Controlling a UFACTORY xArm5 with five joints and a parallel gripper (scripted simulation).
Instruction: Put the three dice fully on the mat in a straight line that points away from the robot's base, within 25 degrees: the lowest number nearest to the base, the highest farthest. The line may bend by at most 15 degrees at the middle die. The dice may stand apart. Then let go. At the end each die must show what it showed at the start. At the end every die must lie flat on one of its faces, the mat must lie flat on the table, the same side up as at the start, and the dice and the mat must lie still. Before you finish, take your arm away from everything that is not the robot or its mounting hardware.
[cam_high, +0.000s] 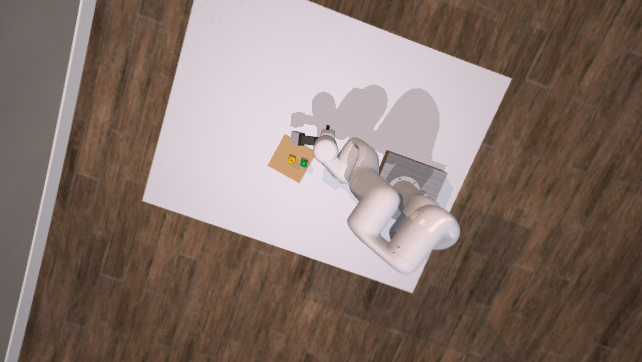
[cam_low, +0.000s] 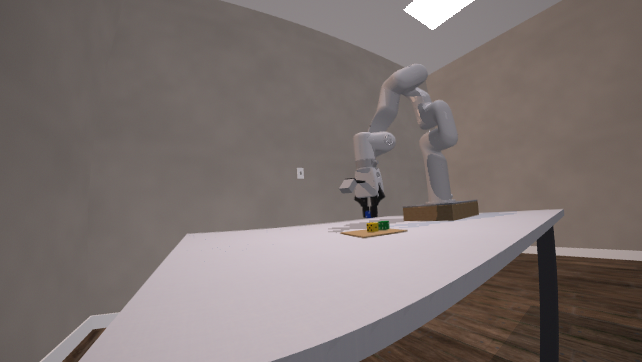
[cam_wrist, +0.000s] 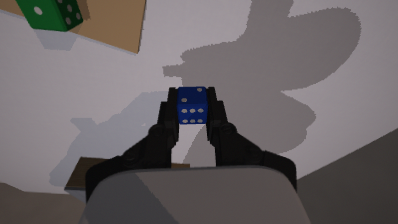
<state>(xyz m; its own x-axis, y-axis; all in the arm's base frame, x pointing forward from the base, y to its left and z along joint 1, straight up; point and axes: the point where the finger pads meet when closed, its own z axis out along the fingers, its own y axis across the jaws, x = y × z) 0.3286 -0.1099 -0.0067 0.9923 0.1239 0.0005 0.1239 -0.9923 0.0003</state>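
Now: the yellow die 110 mm ahead of my hand, 100 mm to the left of it and 40 mm below it. Round my hand: tan mat 110 mm ahead, 100 mm to the left, 60 mm below; blue die 10 mm below; green die 110 mm to the left, 60 mm ahead, 40 mm below.
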